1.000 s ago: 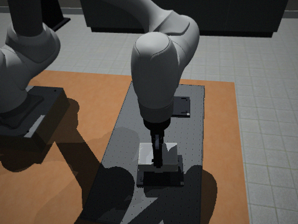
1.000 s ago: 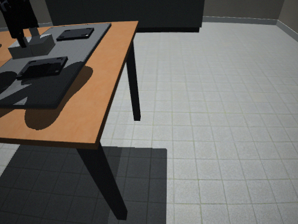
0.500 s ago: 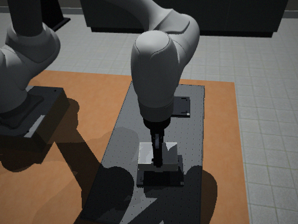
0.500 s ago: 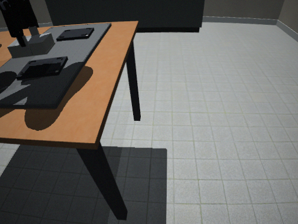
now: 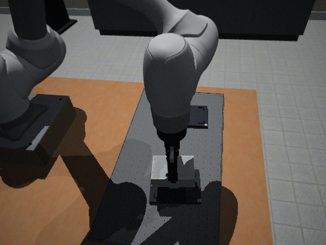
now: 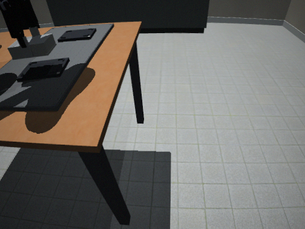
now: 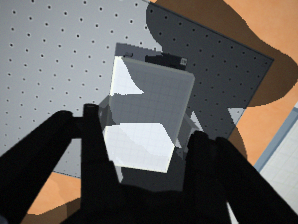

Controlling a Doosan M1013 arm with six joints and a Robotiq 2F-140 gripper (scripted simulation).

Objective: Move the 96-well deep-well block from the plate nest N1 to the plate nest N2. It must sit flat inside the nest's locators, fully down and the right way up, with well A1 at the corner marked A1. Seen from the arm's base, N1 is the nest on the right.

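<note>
Now: hand 10 mm above the deep-well block. Round my hand: plate nest 100 mm below.
</note>
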